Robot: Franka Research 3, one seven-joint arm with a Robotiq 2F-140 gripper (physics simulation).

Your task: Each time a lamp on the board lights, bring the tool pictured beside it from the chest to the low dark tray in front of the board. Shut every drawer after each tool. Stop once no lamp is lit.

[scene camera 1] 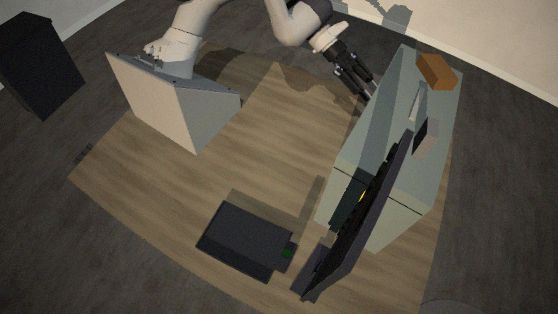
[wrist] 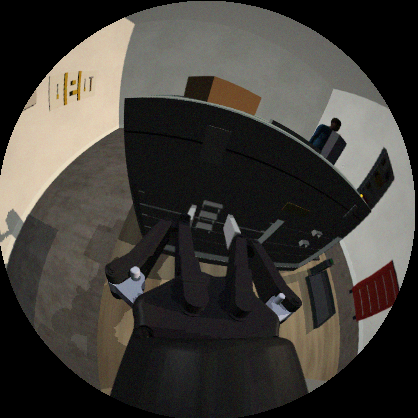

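Note:
The chest (scene camera 1: 442, 175) (wrist: 170, 160) stands with its front dark in the wrist view, where handles (wrist: 207, 216) stack near the middle and small knobs (wrist: 316, 233) sit at the right. No drawer visibly stands out. My gripper (scene camera 1: 371, 90) (wrist: 210, 216) is partly open and empty, in front of the chest's far end, with its fingertips around the line of the stacked handles; contact cannot be told. One yellow lamp (scene camera 1: 362, 195) (wrist: 361, 196) is lit on the board (scene camera 1: 388, 185) (wrist: 382, 172); the picture beside it is unreadable. The low dark tray (scene camera 1: 240, 260) (wrist: 320, 297) shows no tool in it.
A brown box (scene camera 1: 437, 72) (wrist: 232, 95), a thin pale item (scene camera 1: 417, 102) and a grey block (scene camera 1: 426, 142) (wrist: 334, 147) are on the chest top. A green-marked piece (scene camera 1: 286, 253) adjoins the tray. A person (wrist: 322, 135) stands behind the chest. A red rack (wrist: 375, 295) is at right.

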